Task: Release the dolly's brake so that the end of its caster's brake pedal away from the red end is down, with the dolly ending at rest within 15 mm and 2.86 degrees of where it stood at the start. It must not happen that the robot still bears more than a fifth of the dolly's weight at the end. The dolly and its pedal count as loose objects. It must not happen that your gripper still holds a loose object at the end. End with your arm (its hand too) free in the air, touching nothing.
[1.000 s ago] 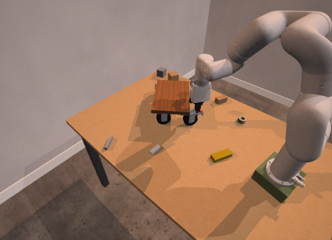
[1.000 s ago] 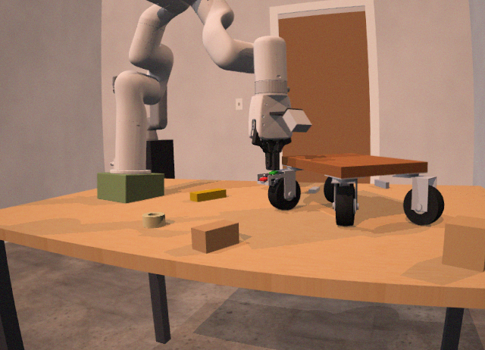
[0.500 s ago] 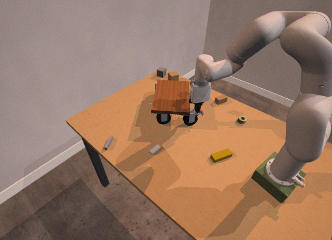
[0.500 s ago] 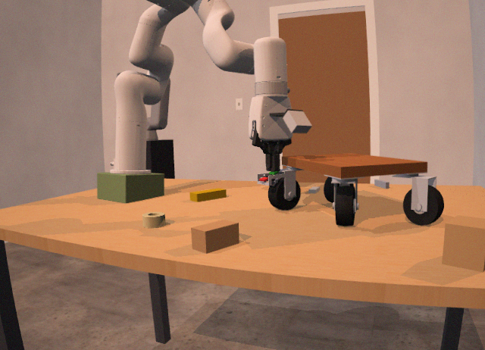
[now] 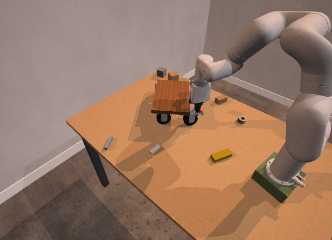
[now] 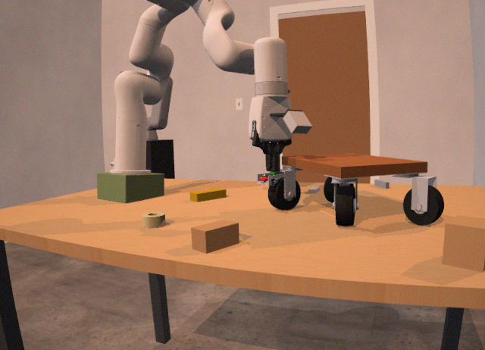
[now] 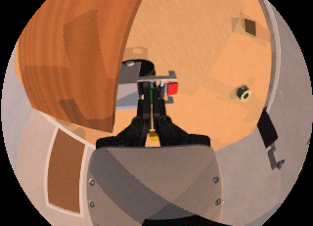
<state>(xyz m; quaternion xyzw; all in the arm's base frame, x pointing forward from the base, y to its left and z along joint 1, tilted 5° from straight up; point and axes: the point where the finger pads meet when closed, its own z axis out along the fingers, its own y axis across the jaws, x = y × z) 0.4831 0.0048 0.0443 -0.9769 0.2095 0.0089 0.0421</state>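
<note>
My gripper is now 1 cm to the left of the brake pedal and 3 cm above it. From my hand the other things lie so: brown block 4 cm ahead, 28 cm to the right, 10 cm below; then tape roll 16 cm behind, 23 cm to the right, 10 cm below; then yellow block 25 cm behind, 7 cm to the left, 10 cm below.
</note>
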